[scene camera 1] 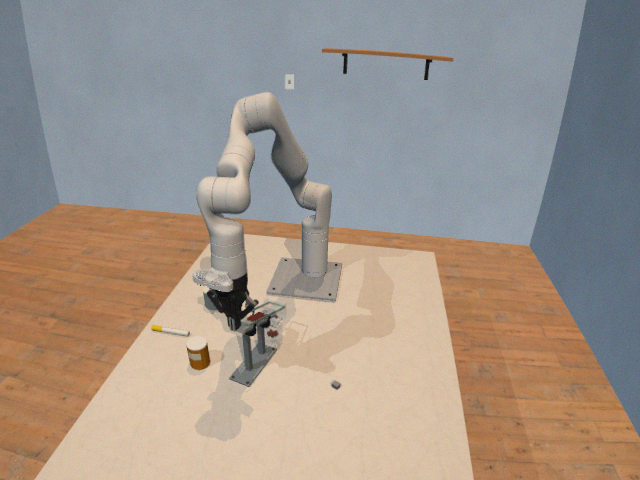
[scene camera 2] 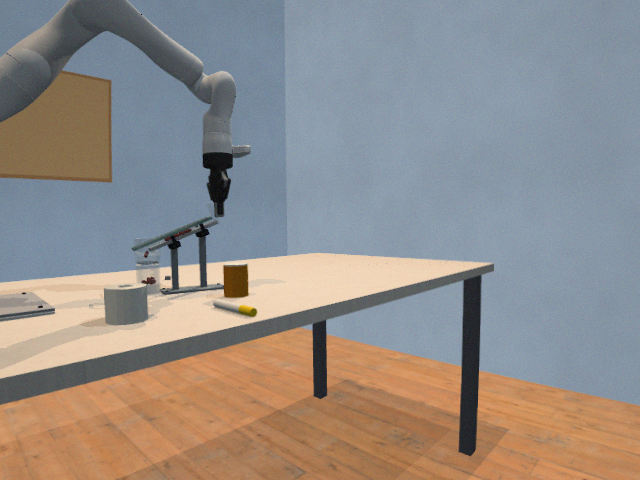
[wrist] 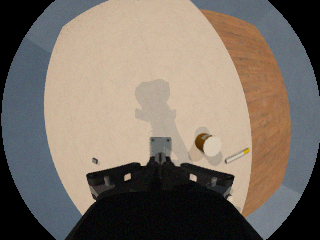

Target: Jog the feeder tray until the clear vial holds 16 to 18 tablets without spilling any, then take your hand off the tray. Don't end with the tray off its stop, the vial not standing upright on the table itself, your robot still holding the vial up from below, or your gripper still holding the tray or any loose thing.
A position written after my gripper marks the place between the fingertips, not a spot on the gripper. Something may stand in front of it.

I see my gripper (scene camera 1: 234,328).
My gripper is seen too in scene camera 2 (scene camera 2: 219,217) and in the wrist view (wrist: 160,159).
